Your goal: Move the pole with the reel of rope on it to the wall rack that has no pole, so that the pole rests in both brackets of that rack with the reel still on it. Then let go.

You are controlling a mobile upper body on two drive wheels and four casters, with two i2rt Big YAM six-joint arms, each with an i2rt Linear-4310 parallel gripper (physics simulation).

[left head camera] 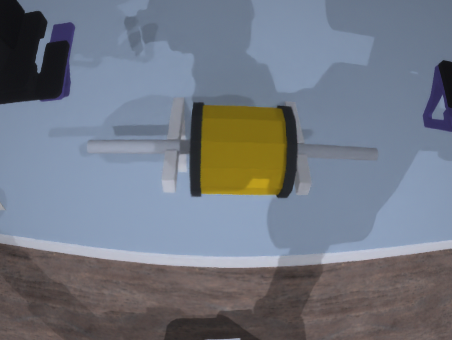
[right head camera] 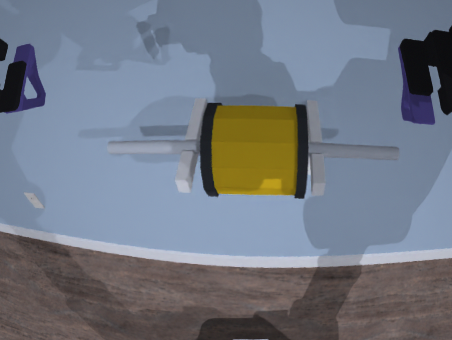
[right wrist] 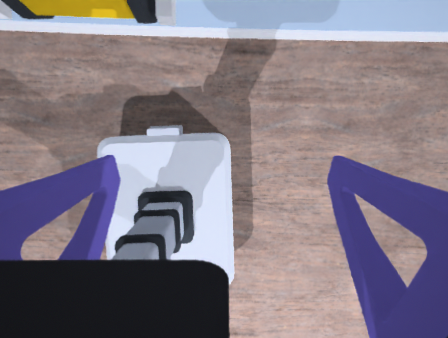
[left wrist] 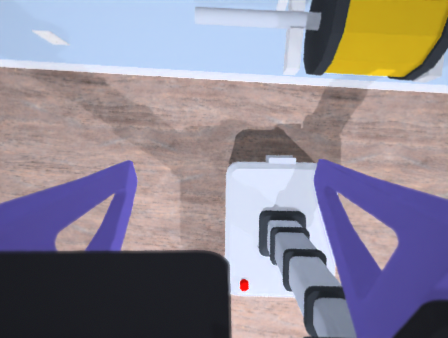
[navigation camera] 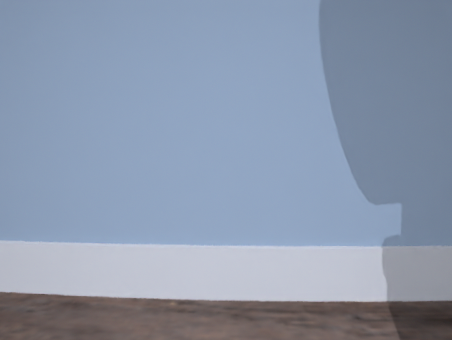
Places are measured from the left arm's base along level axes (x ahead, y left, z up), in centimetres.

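Pixels of known places: left gripper, fingertip midpoint: [left head camera: 28,94] [right head camera: 14,104] [left wrist: 225,170]; right gripper, fingertip midpoint: [right head camera: 442,116] [right wrist: 223,167].
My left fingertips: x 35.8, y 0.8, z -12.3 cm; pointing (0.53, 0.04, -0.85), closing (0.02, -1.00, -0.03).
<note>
Ahead of a thing's pixels: the offset from my left fingertips to its top centre. "*": to the spot under its first point. Level surfaces: height alone.
The yellow reel {dx +26.0, dy -26.4, dz -28.3 cm} [left head camera: 242,150] [right head camera: 255,150] [left wrist: 390,37] [right wrist: 90,7] with dark rims sits on a light grey pole {* dx +26.3, dy -3.3, dz -36.7 cm} [left head camera: 130,146] [right head camera: 150,147] [left wrist: 240,16]. The pole rests across two white wall brackets, the left one {dx +29.6, dy -12.4, dz -36.8 cm} [left head camera: 170,171] [right head camera: 185,172] [left wrist: 293,50] and the right one {* dx +17.8, dy -38.0, dz -36.8 cm} [left head camera: 303,175] [right head camera: 317,175]; both pole ends stick out. My left gripper [left wrist: 225,170] is open and empty; it shows at the left edge of both head views. My right gripper [right wrist: 223,167] is open and empty, at their right edge. Both are apart from the pole. The rack without a pole does not show.
The blue wall [left head camera: 125,215] [right head camera: 125,215] [navigation camera: 175,125] meets a white baseboard [left head camera: 220,261] [right head camera: 300,261] [navigation camera: 175,270] and brown floor {dz -128.7 cm} [left head camera: 125,290] [navigation camera: 175,322]. A wall outlet {dx +46.5, dy +73.5, dz -82.9 cm} [right head camera: 34,200] [left wrist: 50,37] is left of the rack. My white base [left wrist: 245,200] [right wrist: 210,170] stands below the grippers.
</note>
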